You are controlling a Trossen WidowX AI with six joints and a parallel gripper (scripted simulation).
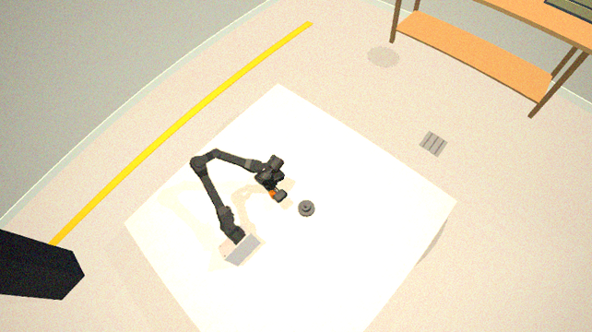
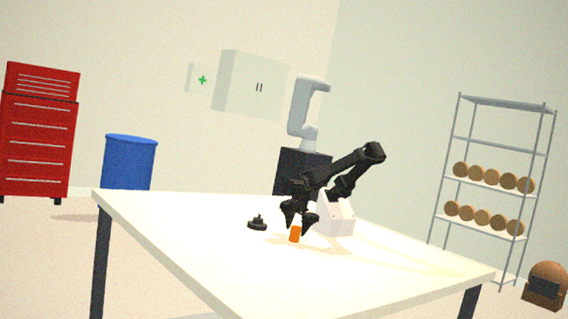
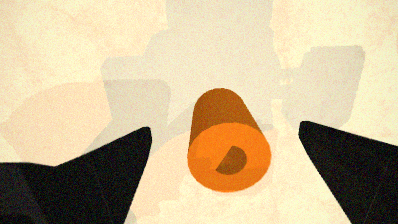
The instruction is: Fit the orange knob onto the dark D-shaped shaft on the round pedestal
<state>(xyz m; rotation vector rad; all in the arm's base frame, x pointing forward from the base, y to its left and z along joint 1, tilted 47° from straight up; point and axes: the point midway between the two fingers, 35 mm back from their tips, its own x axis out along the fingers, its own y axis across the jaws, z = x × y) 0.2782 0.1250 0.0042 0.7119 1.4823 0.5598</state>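
The orange knob lies right at my gripper tip. Also, from my gripper tip: dark shaft: 5 cm ahead, 17 cm to the right.
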